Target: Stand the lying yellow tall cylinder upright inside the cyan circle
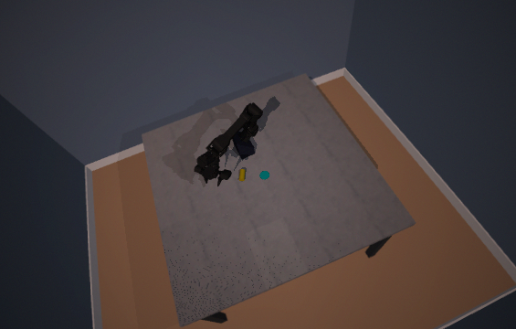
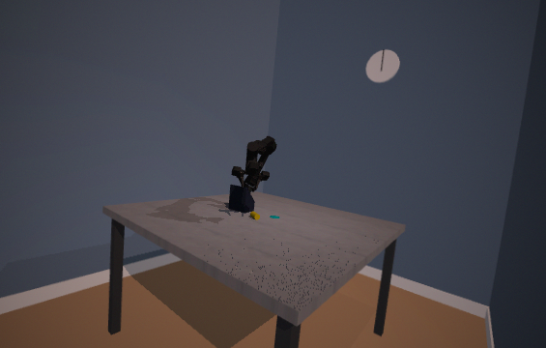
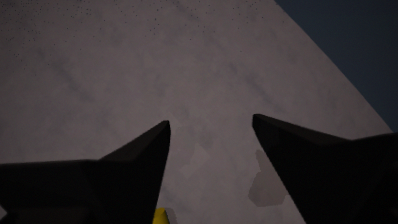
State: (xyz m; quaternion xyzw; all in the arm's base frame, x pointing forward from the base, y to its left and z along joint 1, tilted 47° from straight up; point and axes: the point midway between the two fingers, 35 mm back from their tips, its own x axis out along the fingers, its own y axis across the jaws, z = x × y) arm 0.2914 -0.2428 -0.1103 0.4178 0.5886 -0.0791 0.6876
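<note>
My gripper tip is now 18 cm above the yellow tall cylinder, 17 cm to the right of it and 10 cm past it. Round my gripper tip: cyan circle (30 cm to the left, 20 cm below, 5 cm behind).
</note>
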